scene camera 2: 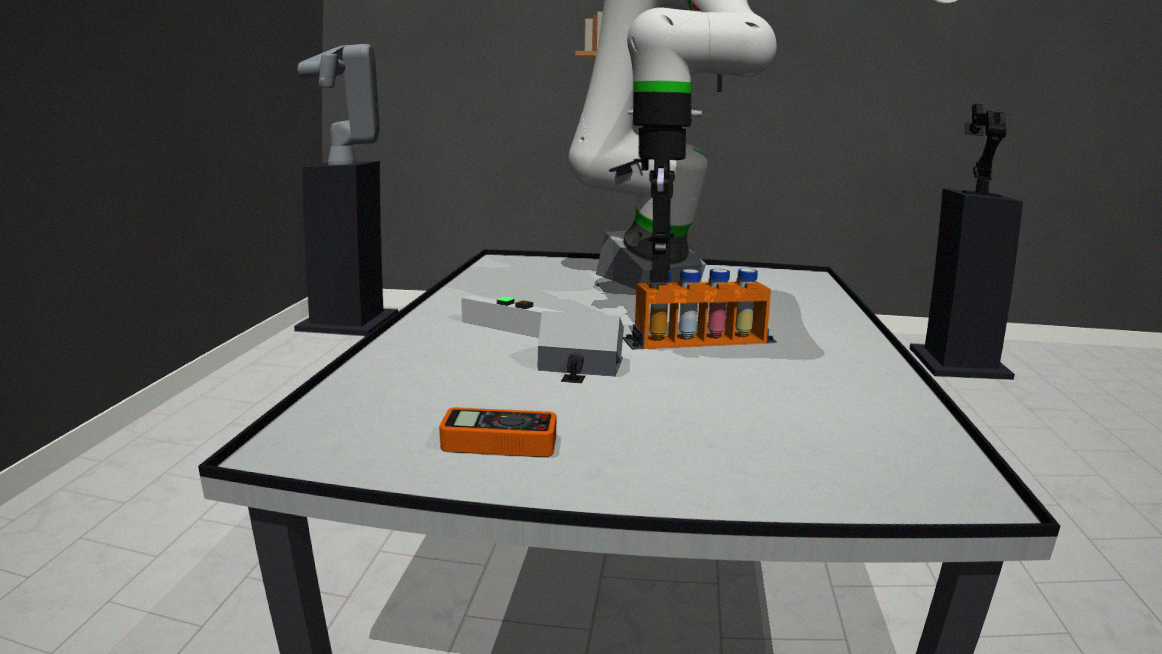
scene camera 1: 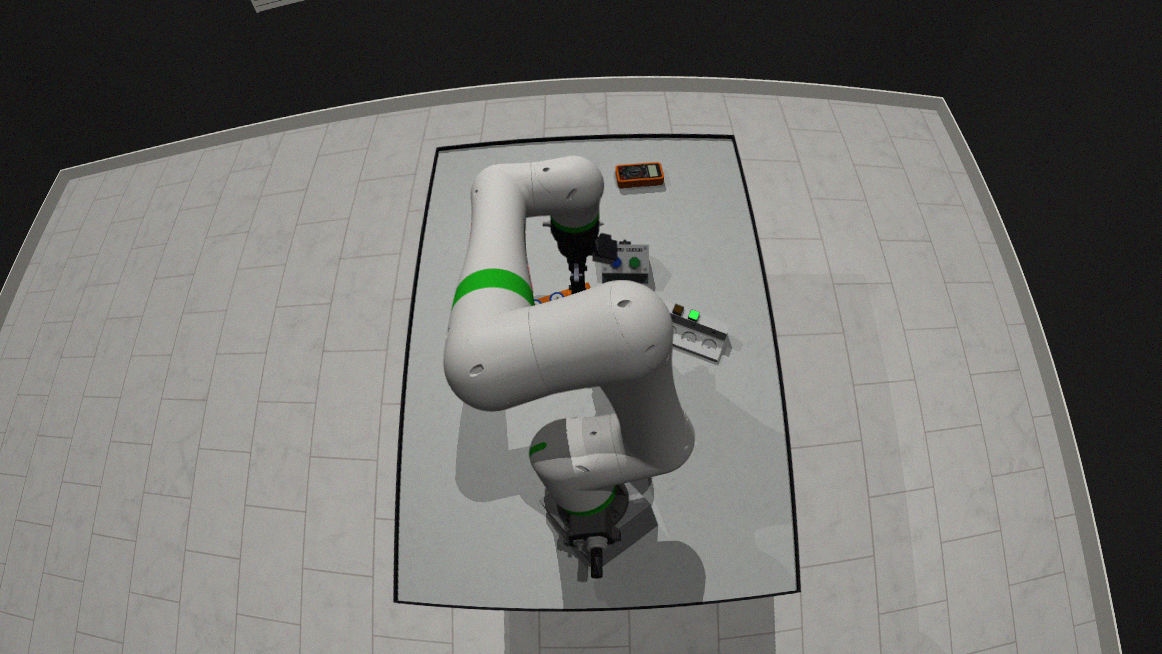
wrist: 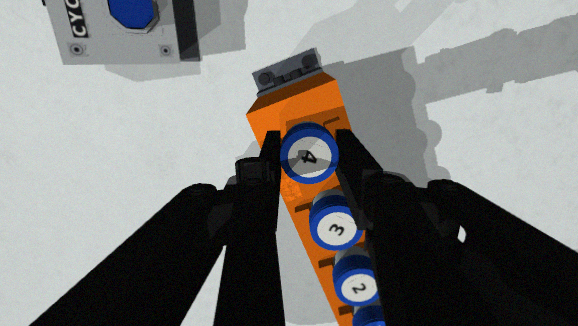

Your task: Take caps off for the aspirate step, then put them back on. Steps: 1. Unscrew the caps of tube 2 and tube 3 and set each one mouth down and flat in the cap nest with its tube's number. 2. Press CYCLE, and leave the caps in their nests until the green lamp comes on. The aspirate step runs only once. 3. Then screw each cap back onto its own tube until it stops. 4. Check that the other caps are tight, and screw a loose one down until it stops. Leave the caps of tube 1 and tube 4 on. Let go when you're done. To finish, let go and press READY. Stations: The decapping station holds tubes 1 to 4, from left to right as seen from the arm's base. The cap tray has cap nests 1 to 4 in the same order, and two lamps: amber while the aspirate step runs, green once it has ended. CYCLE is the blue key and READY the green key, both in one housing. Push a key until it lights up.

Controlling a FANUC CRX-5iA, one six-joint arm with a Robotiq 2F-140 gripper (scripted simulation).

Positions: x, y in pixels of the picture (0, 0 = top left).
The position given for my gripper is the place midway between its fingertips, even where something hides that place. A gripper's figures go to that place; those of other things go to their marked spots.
Scene:
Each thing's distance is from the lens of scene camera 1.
my gripper (scene camera 1: 578, 294): 147 cm
grey key housing (scene camera 1: 626, 251): 157 cm

